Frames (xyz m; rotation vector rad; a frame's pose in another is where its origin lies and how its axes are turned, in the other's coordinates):
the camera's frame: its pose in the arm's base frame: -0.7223 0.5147 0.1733 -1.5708 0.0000 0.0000
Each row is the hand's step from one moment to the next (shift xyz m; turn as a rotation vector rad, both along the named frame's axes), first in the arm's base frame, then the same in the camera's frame.
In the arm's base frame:
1: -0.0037 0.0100 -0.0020 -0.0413 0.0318 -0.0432
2: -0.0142 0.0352 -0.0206 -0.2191 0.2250 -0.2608
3: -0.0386 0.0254 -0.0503 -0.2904 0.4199 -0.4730
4: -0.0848 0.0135 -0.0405 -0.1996 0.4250 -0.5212
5: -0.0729 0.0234 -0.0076 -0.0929 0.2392 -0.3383
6: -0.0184 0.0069 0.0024 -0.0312 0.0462 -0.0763
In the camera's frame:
1: -0.0037 0.0020 0.0100 -0.0413 0.0432 0.0318
2: -0.0142 0.0206 0.0352 -0.2191 0.2608 0.2250
3: -0.0386 0.0503 0.0254 -0.2904 0.4730 0.4199
4: -0.0848 0.0405 0.0135 -0.1996 0.5212 0.4250
5: -0.0729 0.0076 0.0234 -0.0929 0.3383 0.2392
6: -0.0184 -0.0024 0.0069 -0.0312 0.0763 0.0462

